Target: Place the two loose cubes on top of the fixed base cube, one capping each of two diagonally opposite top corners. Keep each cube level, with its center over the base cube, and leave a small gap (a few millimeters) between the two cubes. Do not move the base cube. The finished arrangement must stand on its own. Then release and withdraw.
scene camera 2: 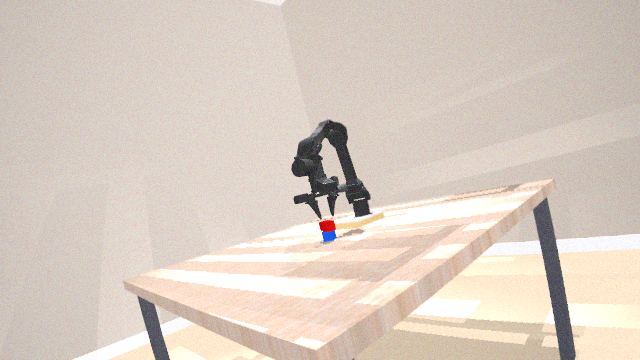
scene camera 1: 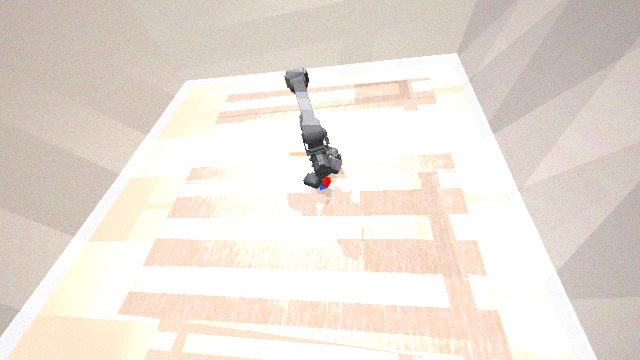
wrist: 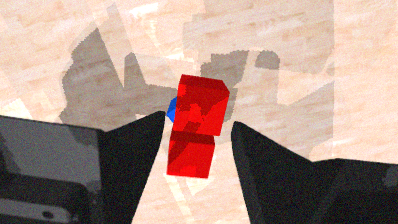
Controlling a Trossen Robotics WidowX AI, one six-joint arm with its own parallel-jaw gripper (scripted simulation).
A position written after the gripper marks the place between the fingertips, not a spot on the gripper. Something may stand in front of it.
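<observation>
Scene camera 2 shows the gripper [scene camera 2: 327,218]. In the wrist view the gripper [wrist: 199,123] appears too, together with a red cube [wrist: 201,103] and a red cube [wrist: 190,154].
</observation>
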